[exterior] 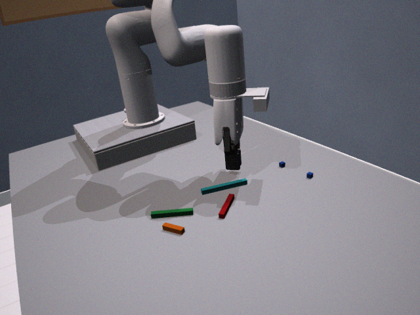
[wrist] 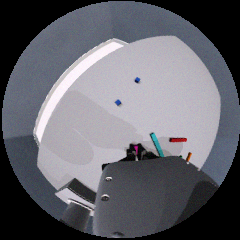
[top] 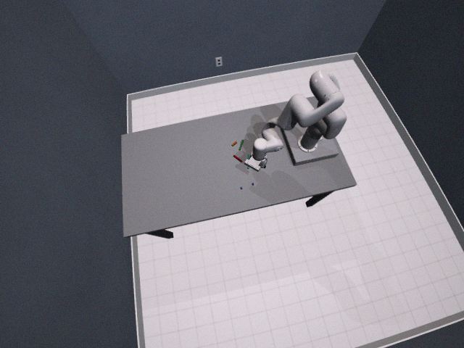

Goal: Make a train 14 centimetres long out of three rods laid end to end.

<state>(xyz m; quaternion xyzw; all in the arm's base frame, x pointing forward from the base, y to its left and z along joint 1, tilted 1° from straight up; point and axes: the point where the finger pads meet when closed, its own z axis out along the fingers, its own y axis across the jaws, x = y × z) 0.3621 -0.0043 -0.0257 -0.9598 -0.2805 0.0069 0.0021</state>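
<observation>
Right now the magenta rod is 2 cm below my hand. The rest, counted from my hand: green rod (20 cm to the right, 3 cm below, 2 cm ahead); red rod (11 cm to the right, 8 cm ahead, 3 cm below); turquoise rod (6 cm to the right, 3 cm below, 3 cm ahead).
</observation>
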